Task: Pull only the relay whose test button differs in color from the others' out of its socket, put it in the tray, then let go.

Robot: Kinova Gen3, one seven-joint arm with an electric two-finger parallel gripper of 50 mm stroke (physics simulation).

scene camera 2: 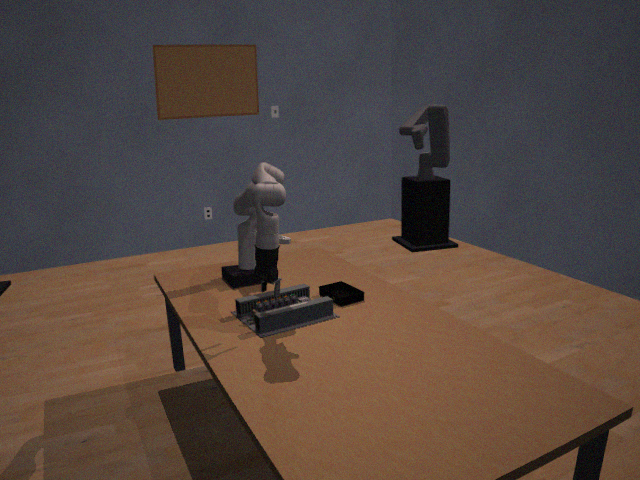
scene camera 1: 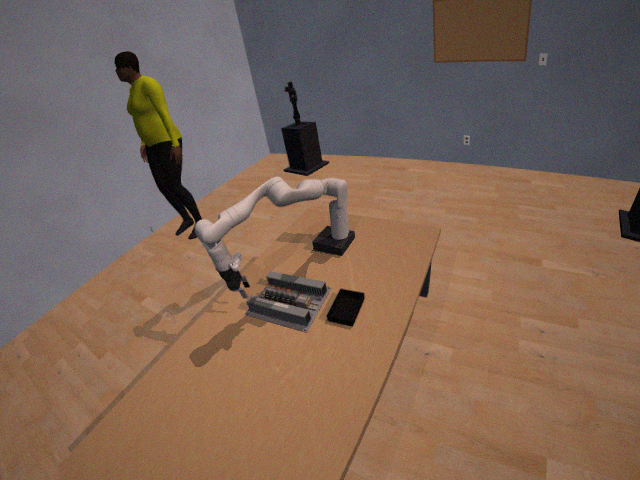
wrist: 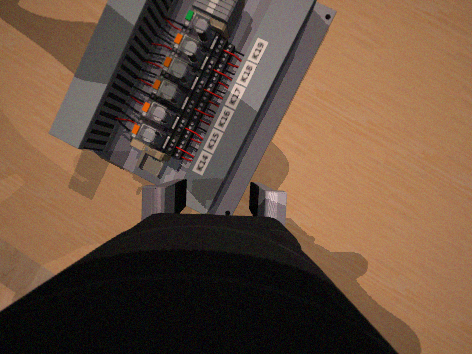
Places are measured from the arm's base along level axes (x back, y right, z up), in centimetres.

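Pixels of known places: gripper, fingertip midpoint: (scene camera 2: 270, 293) (scene camera 1: 246, 292) (wrist: 218, 194); arm's base, origin of the base link: (scene camera 2: 248, 267) (scene camera 1: 339, 234).
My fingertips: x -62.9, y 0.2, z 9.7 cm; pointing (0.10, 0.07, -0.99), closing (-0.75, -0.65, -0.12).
Observation:
Ahead of a thing's pixels: the offset from my fingertips to its top centre. "spot": to the spot under its first point.
The relay with the green test button {dx +15.4, dy -11.1, dz -7.5 cm} (wrist: 201, 24) sits in its socket at the K19 end of the row, at the top of the wrist view. The other relays {dx +13.0, dy -3.0, dz -7.5 cm} (wrist: 168, 90) have orange buttons and sit in the same row on the grey panel {spot: dx +5.5, dy -22.8, dz -14.2 cm} (wrist: 320, 31) (scene camera 1: 308, 325). My gripper (wrist: 218, 194) (scene camera 1: 244, 288) (scene camera 2: 270, 287) is open and empty. It is above the K14 end of the panel, apart from the green-button relay. The black tray {spot: dx +17.4, dy -35.6, dz -12.2 cm} (scene camera 1: 341, 320) (scene camera 2: 330, 298) stands beside the panel's other end; its inside is too dark to make out. The tray does not show in the wrist view.
Two tall grey wire ducts {dx +5.9, dy -9.4, dz -8.1 cm} (scene camera 1: 279, 311) {dx +22.5, dy -4.5, dz -8.1 cm} (wrist: 107, 65) flank the relay row. Red and black wires {spot: dx +9.4, dy -4.1, dz -13.4 cm} (wrist: 203, 114) run along the sockets. A grey terminal block {dx +16.3, dy -14.1, dz -9.8 cm} (wrist: 216, 7) adjoins the green-button relay. The arm's black base (scene camera 1: 333, 240) stands on the table behind the panel.

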